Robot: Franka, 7 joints.
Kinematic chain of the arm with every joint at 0, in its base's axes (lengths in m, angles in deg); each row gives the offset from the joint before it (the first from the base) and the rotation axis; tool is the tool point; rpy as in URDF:
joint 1: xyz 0 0 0.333 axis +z
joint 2: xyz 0 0 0 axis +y
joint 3: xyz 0 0 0.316 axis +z
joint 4: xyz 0.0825 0 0 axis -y
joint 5: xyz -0.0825 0 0.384 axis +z
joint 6: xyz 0 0 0 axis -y
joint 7: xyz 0.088 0 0 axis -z
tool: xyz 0 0 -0.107 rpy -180 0 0
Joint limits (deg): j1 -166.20..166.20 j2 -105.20..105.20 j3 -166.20..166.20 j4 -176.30..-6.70 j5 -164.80..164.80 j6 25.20..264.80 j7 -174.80..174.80
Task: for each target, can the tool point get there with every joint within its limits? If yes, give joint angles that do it. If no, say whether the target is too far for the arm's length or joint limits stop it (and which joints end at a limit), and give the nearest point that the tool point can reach.
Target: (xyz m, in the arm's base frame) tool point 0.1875 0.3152 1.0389
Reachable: yes | joints 100.33 33.68 -135.53 -24.32 32.84 88.96 -97.02
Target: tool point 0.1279 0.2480 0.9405
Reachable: yes | joints -14.24 48.49 130.70 -85.32 97.85 58.32 120.80
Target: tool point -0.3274 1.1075 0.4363
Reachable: no: too far | nearest point -0.2422 0.8194 0.4094 | short by 0.302 m
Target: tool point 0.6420 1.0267 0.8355
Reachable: no: too far | nearest point 0.4201 0.6718 0.6618 | short by 0.453 m
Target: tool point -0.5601 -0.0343 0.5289
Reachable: yes | joints -74.57 -40.89 -86.32 -98.66 2.94 92.48 -108.61
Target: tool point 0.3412 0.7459 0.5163
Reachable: yes | joints 36.53 79.17 97.11 -45.61 101.52 142.38 -15.62
